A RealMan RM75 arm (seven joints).
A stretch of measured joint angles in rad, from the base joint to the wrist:
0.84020, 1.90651, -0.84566, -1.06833, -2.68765, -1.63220, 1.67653
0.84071, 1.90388, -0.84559, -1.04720, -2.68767, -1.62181, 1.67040
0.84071, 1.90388, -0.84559, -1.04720, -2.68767, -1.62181, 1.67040
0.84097, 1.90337, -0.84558, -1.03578, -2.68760, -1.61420, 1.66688
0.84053, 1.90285, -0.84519, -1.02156, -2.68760, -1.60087, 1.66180
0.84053, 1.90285, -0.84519, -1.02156, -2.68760, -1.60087, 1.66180
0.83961, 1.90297, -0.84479, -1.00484, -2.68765, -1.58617, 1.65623
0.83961, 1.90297, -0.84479, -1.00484, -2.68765, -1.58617, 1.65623
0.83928, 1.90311, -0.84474, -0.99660, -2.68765, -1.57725, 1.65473
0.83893, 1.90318, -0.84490, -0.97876, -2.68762, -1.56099, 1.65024
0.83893, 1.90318, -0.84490, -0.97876, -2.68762, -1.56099, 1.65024
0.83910, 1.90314, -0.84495, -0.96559, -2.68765, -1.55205, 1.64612
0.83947, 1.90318, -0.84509, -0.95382, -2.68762, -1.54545, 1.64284
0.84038, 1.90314, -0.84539, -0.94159, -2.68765, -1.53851, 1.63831
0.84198, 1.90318, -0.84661, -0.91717, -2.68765, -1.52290, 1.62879
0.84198, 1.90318, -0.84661, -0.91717, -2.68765, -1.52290, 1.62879
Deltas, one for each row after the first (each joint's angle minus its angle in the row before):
0.00051, -0.00263, 0.00007, 0.02113, -0.00002, 0.01039, -0.00613
0.00000, 0.00000, 0.00000, 0.00000, 0.00000, 0.00000, 0.00000
0.00026, -0.00051, 0.00001, 0.01142, 0.00007, 0.00761, -0.00352
-0.00044, -0.00052, 0.00039, 0.01422, 0.00000, 0.01333, -0.00508
0.00000, 0.00000, 0.00000, 0.00000, 0.00000, 0.00000, 0.00000
-0.00092, 0.00012, 0.00040, 0.01672, -0.00005, 0.01470, -0.00557
0.00000, 0.00000, 0.00000, 0.00000, 0.00000, 0.00000, 0.00000
-0.00033, 0.00014, 0.00005, 0.00824, 0.00000, 0.00892, -0.00150
-0.00035, 0.00007, -0.00016, 0.01784, 0.00003, 0.01626, -0.00449
0.00000, 0.00000, 0.00000, 0.00000, 0.00000, 0.00000, 0.00000
0.00017, -0.00004, -0.00005, 0.01317, -0.00003, 0.00894, -0.00412
0.00037, 0.00004, -0.00014, 0.01177, 0.00003, 0.00660, -0.00328
0.00091, -0.00004, -0.00030, 0.01223, -0.00003, 0.00694, -0.00453
0.00160, 0.00004, -0.00122, 0.02442, 0.00000, 0.01561, -0.00952
0.00000, 0.00000, 0.00000, 0.00000, 0.00000, 0.00000, 0.00000

